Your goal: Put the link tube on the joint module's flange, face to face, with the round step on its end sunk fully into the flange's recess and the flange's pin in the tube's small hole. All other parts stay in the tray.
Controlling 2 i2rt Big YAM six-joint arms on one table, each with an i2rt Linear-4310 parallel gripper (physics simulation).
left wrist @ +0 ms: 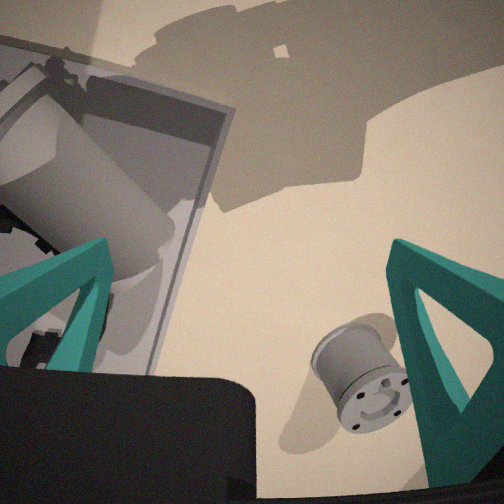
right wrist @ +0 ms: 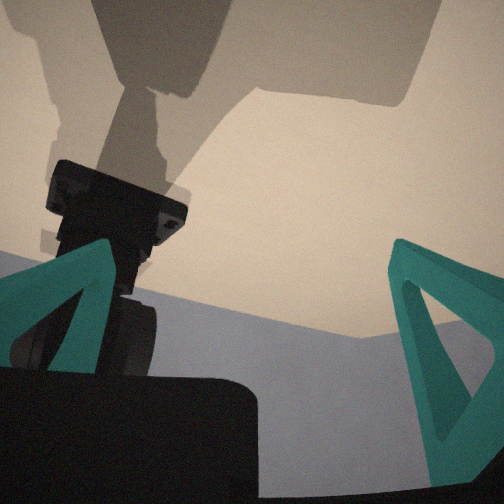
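In the left wrist view the grey joint module [left wrist: 362, 382] stands on the beige table near my right finger, its flange face up with a recess, a pin and several bolt holes. The grey link tube [left wrist: 75, 190] lies in the grey tray [left wrist: 150, 225] at the left, its lower end behind my left finger. My left gripper [left wrist: 250, 320] is open and empty, hovering between the tray's edge and the module. My right gripper [right wrist: 250, 320] is open and empty above the table.
Dark parts [left wrist: 40, 345] lie in the tray beside the tube. In the right wrist view a black arm base or mount [right wrist: 112, 220] stands at the left and a grey-blue mat [right wrist: 310, 400] covers the near surface.
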